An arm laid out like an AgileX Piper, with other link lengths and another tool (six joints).
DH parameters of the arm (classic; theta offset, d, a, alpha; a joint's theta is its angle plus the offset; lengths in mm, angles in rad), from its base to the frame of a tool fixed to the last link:
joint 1: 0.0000 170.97 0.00 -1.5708
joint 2: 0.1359 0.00 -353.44 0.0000
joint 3: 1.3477 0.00 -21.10 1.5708
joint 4: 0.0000 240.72 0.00 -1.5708
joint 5: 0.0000 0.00 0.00 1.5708
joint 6: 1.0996 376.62 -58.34 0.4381
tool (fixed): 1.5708 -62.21 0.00 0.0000
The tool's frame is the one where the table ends.
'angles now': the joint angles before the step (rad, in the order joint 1, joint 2, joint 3, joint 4, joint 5, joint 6). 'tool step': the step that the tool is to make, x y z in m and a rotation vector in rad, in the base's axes. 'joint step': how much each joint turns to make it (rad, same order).
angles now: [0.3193, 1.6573, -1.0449, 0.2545, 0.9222, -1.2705]
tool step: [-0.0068, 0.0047, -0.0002, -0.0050, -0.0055, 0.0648]
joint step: [0.0074, -0.0001, -0.0001, 0.0000, 0.0083, -0.0573]
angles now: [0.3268, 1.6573, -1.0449, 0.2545, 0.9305, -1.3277]
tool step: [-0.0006, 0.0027, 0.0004, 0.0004, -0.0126, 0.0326]
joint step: [0.0024, 0.0001, 0.0018, 0.0019, -0.0073, -0.0338]
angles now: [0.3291, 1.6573, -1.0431, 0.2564, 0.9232, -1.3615]
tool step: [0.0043, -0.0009, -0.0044, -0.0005, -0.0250, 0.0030]
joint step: [0.0000, 0.0000, 0.0273, 0.0000, -0.0496, -0.0142]
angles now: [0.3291, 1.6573, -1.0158, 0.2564, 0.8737, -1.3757]
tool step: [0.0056, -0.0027, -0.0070, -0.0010, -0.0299, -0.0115]
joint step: [0.0000, -0.0002, 0.0426, 0.0000, -0.0720, -0.0040]
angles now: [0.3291, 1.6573, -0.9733, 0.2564, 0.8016, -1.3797]
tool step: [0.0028, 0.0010, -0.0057, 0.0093, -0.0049, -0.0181]
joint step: [0.0000, 0.0084, 0.0229, 0.0162, -0.0404, 0.0001]
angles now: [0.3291, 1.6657, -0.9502, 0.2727, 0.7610, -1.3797]
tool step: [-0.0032, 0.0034, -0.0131, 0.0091, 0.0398, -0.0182]
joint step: [0.0000, 0.0342, 0.0060, 0.0282, -0.0057, -0.0001]
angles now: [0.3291, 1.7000, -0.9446, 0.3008, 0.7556, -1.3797]
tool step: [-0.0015, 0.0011, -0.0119, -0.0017, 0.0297, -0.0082]
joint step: [0.0001, 0.0324, 0.0000, 0.0113, -0.0041, 0.0002]
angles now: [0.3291, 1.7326, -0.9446, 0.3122, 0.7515, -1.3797]
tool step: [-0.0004, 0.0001, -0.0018, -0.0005, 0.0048, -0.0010]
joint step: [0.0000, 0.0048, 0.0000, 0.0014, -0.0001, 0.0001]
